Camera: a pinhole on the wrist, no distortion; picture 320 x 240 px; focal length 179.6 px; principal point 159.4 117.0 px. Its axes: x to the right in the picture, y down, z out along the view. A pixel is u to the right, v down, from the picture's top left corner.
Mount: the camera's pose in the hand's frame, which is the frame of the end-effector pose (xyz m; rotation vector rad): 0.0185 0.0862 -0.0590 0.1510 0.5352 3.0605
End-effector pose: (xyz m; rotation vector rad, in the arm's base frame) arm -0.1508 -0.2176 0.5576 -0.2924 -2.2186 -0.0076
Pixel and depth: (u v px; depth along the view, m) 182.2 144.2 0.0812
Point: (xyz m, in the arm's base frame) -0.1559 -0.1122 0.5466
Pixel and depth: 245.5 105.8 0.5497
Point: -0.3367 0.1015 0.0912
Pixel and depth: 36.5 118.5 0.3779
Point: -0.5062 0.0697 0.6144
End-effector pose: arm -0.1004 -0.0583 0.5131 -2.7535 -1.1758 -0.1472
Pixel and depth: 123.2 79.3 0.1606
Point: 0.0720 -0.1139 0.4312
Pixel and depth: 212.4 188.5 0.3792
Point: -0.0715 -0.0906 0.1456
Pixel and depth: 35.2 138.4 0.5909
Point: 0.3936 0.2302 0.0911
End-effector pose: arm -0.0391 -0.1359 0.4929 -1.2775 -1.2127 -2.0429
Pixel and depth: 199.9 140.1 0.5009
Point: 0.3442 0.1334 0.6263
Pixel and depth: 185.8 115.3 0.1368
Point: 0.0878 -0.1446 0.5767
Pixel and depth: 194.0 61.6 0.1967
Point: 0.1674 -0.1534 0.6085
